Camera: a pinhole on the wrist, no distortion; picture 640 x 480 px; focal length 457.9 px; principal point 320.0 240.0 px. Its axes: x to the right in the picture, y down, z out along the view. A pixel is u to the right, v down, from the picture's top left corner.
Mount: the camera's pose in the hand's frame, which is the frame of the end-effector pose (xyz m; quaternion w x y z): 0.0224 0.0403 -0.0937 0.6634 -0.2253 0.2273 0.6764
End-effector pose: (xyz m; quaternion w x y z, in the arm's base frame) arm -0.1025 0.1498 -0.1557 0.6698 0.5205 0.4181 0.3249
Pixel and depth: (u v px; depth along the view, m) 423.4 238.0 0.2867
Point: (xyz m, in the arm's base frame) -0.0077 0.1937 0.1072
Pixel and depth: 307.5 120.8 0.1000
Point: -0.0928 0.2217 -0.0716
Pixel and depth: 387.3 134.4 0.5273
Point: 0.2087 0.2589 0.2537
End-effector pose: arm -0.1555 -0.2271 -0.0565 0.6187 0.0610 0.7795 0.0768
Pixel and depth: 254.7 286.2 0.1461
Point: -0.1229 -0.1142 -0.0497
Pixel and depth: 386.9 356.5 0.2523
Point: -0.0628 -0.0143 0.0091
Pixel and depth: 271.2 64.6 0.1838
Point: -0.1144 -0.0720 -0.1323
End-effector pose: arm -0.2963 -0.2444 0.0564 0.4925 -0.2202 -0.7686 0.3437
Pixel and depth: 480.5 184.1 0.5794
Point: -0.5539 0.1087 -0.3714
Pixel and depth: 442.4 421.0 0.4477
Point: -0.4040 -0.1417 -0.3938
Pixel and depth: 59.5 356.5 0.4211
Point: -0.6141 -0.3514 -0.1781
